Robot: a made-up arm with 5 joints.
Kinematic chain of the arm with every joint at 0, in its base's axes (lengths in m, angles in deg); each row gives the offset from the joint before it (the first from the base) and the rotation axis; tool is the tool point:
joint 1: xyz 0 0 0.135 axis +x
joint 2: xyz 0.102 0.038 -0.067 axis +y
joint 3: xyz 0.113 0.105 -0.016 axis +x
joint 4: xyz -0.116 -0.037 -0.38 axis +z
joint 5: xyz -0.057 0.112 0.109 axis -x
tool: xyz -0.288 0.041 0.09
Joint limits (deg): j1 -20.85..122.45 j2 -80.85..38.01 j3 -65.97..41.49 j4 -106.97..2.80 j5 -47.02..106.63
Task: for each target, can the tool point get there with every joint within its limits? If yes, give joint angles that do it. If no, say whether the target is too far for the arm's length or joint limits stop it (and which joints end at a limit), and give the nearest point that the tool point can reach.
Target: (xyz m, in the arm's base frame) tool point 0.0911 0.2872 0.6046
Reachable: yes | joints 79.07 -37.05 16.98 -52.99 3.15
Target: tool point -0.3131 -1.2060 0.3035
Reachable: no: too far | nearest point -0.1486 -0.3292 0.4854 | short by 0.910 m
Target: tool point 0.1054 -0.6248 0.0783
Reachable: no: joint limits stop it (at a limit: joint 1, joint 2, joint 3, joint 4) | nearest point 0.1708 -0.4271 0.4139 | short by 0.395 m
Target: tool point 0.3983 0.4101 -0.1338
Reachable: yes | joints -6.31 -70.63 -13.92 -52.94 44.13
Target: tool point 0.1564 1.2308 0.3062
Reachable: no: too far | nearest point 0.1285 0.6520 0.2257 | short by 0.585 m
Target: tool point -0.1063 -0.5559 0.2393
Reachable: no: joint limits stop it (at a limit: joint 1, joint 2, joint 3) | nearest point -0.1319 -0.3096 0.4345 | short by 0.315 m
